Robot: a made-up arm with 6 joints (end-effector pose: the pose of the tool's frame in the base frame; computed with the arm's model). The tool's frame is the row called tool. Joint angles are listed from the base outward.
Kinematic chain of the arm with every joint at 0, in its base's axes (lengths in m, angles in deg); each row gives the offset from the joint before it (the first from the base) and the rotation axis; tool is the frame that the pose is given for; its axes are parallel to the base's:
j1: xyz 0 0 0.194 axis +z
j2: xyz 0 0 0 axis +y
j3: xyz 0 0 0.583 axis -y
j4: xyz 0 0 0 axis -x
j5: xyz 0.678 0 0 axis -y
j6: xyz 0 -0.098 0 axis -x
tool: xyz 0 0 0
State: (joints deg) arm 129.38 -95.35 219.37 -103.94 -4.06 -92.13
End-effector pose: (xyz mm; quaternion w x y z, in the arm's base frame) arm 90.2 -147.1 -409.0 0.2804 0.4103 0.8178 -0.2902
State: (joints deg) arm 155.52 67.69 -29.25 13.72 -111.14 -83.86
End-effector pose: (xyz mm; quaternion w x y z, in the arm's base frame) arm -397.9 285.8 -260.5 0.6185 -0.7435 -0.0936 -0.2365
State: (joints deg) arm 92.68 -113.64 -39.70 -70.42 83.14 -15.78
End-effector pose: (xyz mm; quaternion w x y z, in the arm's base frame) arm 44.9 -256.0 586.2 0.0102 0.9868 -0.1240 0.1035
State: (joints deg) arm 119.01 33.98 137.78 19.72 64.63 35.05
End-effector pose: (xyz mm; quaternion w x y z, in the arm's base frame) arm 16.7 160.2 1328.0 0.3249 0.6973 -0.6239 -0.1378
